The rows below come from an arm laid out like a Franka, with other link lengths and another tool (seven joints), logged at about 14 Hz.
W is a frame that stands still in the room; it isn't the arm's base.
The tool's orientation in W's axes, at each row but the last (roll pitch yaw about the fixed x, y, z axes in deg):
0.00 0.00 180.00
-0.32 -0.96 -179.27
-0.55 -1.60 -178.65
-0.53 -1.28 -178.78
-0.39 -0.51 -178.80
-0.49 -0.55 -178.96
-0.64 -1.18 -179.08
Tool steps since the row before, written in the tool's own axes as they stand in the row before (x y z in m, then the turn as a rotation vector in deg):
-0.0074 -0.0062 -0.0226 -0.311 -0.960 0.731
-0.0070 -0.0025 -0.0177 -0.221 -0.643 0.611
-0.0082 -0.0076 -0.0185 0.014 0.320 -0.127
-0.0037 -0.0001 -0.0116 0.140 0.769 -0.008
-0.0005 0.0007 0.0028 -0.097 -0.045 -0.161
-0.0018 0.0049 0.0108 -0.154 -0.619 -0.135
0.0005 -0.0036 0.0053 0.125 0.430 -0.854
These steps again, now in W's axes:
0.0074 0.0062 -0.0226 0.311 0.960 0.731
0.0067 0.0027 -0.0178 0.223 0.642 0.611
0.0075 0.0080 -0.0186 -0.010 -0.319 -0.130
0.0034 0.0003 -0.0117 -0.124 -0.772 -0.012
0.0005 -0.0007 0.0028 0.095 0.048 -0.162
0.0020 -0.0050 0.0107 0.141 0.623 -0.131
-0.0004 0.0035 0.0053 -0.136 -0.423 -0.856

